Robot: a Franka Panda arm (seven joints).
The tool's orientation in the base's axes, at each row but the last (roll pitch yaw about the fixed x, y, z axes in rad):
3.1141, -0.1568, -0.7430
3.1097, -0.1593, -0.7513
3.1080, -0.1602, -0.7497
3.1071, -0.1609, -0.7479
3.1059, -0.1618, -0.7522
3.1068, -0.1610, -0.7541
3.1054, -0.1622, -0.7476
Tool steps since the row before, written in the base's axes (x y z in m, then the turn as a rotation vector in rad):
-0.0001, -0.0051, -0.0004, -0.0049, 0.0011, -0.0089
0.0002, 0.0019, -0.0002, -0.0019, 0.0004, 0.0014
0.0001, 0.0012, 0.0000, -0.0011, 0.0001, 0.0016
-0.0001, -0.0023, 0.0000, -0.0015, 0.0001, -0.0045
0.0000, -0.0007, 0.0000, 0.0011, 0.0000, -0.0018
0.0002, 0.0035, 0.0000, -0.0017, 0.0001, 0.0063
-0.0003, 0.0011, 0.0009, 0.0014, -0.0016, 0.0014
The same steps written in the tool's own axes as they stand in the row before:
0.0033, 0.0038, 0.0010, -0.0057, 0.0023, 0.0082
-0.0012, -0.0015, 0.0000, -0.0014, 0.0011, -0.0016
-0.0007, -0.0009, -0.0002, -0.0006, 0.0007, -0.0017
0.0015, 0.0017, 0.0003, -0.0019, 0.0008, 0.0043
0.0005, 0.0005, 0.0001, 0.0005, -0.0008, 0.0019
-0.0022, -0.0027, -0.0005, -0.0003, 0.0013, -0.0064
-0.0008, -0.0006, -0.0011, 0.0023, 0.0003, -0.0010

